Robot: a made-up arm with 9 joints. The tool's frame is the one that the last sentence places.
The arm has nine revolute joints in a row. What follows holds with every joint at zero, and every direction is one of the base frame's. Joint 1 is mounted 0.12 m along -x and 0.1 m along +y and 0.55 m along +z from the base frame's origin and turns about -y. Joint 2 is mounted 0.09 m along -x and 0.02 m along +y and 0.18 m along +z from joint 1 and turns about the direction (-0.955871, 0.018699, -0.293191). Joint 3 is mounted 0.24 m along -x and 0.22 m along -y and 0.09 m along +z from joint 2 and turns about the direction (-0.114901, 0.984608, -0.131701). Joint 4 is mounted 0.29 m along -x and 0.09 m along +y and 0.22 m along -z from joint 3 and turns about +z. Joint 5 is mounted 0.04 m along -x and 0.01 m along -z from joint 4 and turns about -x. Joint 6 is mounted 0.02 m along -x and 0.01 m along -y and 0.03 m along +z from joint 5 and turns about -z. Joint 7 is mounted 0.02 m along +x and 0.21 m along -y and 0.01 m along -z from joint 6 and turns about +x. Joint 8 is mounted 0.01 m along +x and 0.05 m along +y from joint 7 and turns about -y. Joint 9 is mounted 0.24 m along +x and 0.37 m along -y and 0.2 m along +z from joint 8 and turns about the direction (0.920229, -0.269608, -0.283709). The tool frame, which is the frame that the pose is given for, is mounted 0.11 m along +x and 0.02 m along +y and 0.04 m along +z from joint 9; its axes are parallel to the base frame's.
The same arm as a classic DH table. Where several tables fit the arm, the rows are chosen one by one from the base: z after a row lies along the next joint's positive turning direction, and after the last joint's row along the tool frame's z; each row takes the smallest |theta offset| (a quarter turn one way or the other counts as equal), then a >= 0, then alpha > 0; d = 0 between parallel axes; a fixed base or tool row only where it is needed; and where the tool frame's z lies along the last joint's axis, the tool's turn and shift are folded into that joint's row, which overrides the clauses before.
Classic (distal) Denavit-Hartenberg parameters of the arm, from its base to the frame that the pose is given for. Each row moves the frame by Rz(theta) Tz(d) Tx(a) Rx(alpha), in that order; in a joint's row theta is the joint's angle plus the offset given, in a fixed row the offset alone. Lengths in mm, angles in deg.
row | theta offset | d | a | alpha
base (fixed) | 0 | 550 | -120 | 90
joint 1 | -72.95 | -119.4 | -198.5 | 91.07
joint 2 | 5.37 | 272.3 | -134.8 | 80.39
joint 3 | -73.89 | -116.7 | -277.6 | 97.57
joint 4 | 83.34 | -213.7 | 0 | -90
joint 5 | 0 | 60 | -10 | -90
joint 6 | 0 | -20 | -210 | -90
joint 7 | -90 | 30 | 0 | 90
joint 8 | -17.13 | 272.3 | -261.8 | -74.36
joint 9 | -85.25 | 281.2 | -50.1 | 106.48
tool (fixed) | 106.33 | 69.6 | 0 | 0

